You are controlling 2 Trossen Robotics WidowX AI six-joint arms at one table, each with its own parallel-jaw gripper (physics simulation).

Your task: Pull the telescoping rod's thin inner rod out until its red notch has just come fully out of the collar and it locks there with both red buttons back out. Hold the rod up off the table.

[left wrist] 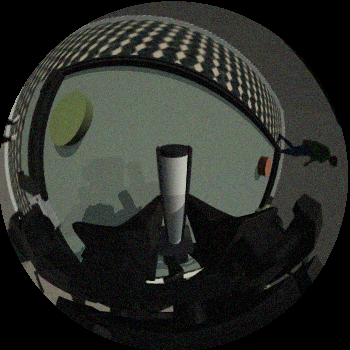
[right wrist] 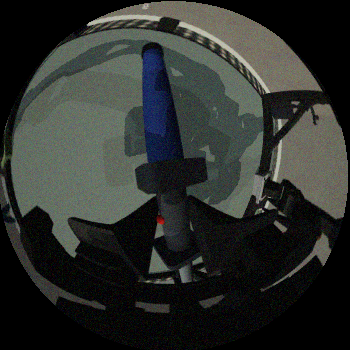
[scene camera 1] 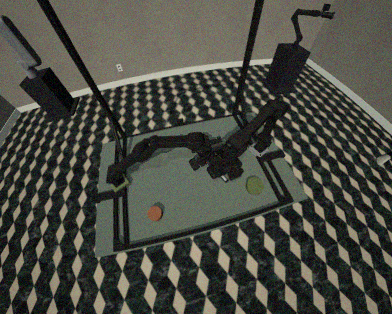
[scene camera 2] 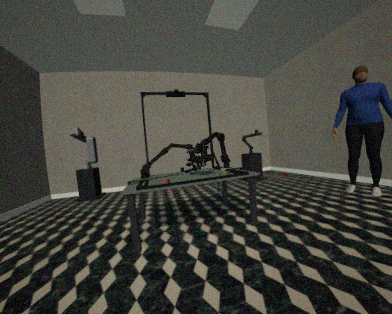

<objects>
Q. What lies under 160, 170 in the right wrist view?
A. A telescoping rod.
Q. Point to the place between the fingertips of my right gripper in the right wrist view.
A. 172, 199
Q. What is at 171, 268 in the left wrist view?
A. My right gripper.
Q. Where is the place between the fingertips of my left gripper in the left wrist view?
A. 173, 197
</objects>
